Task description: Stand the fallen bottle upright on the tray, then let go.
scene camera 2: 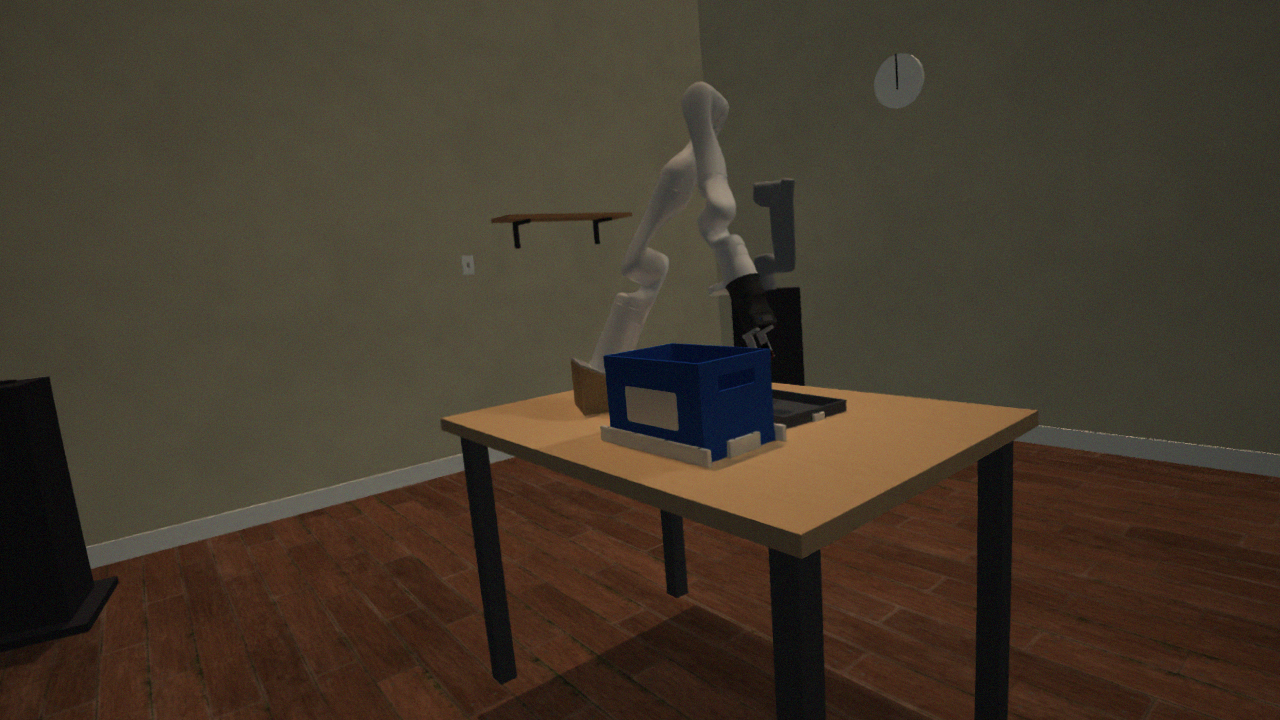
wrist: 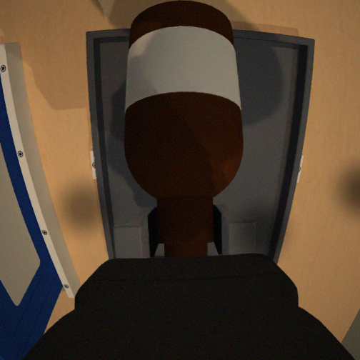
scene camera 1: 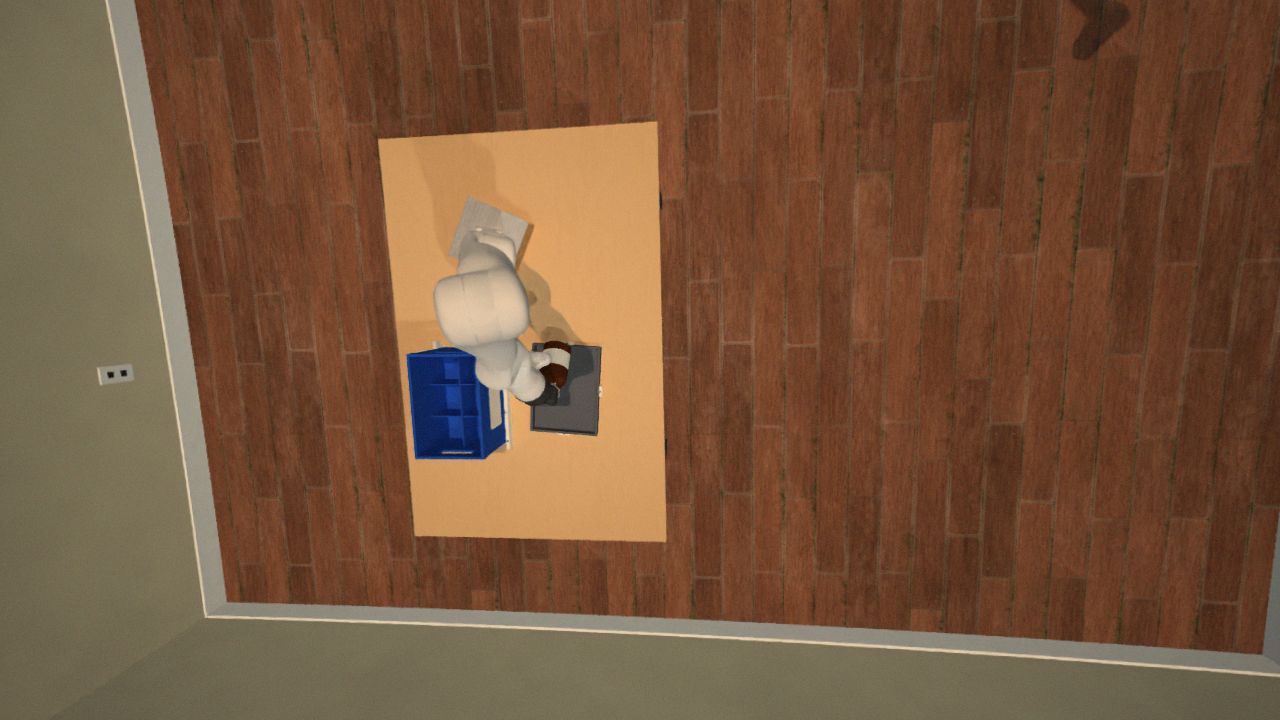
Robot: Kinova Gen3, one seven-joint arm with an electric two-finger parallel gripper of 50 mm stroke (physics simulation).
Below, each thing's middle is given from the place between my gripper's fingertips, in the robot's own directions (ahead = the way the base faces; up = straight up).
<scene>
Right now the brown bottle (scene camera 1: 556,372) is 6 cm behind my hand, 4 cm below it and 1 cm to the right of it.
</scene>
